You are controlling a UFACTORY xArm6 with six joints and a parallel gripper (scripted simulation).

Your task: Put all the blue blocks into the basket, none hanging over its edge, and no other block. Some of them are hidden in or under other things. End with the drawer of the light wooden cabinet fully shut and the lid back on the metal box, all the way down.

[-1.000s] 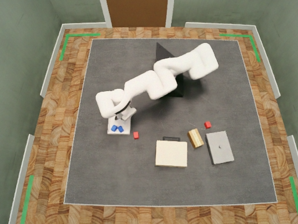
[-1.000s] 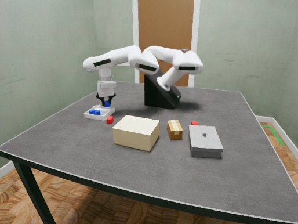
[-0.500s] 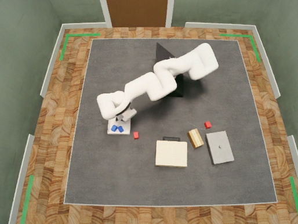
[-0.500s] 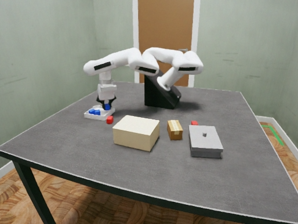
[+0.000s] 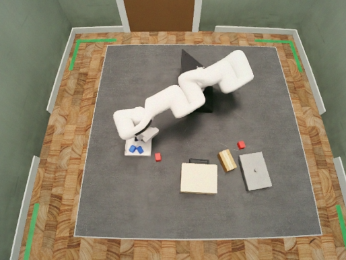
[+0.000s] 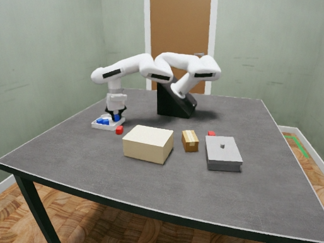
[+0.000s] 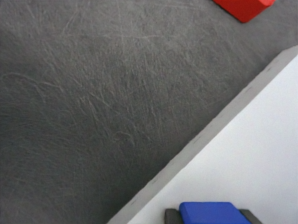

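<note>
The white basket is 3 cm to the right of my hand, 3 cm ahead of it and 2 cm below it. The rest, counted from my hand: grey metal box (61 cm to the left, 21 cm ahead, 1 cm below); light wooden cabinet (30 cm to the left, 24 cm ahead, 1 cm above); brown cardboard box (46 cm to the left, 15 cm ahead).
</note>
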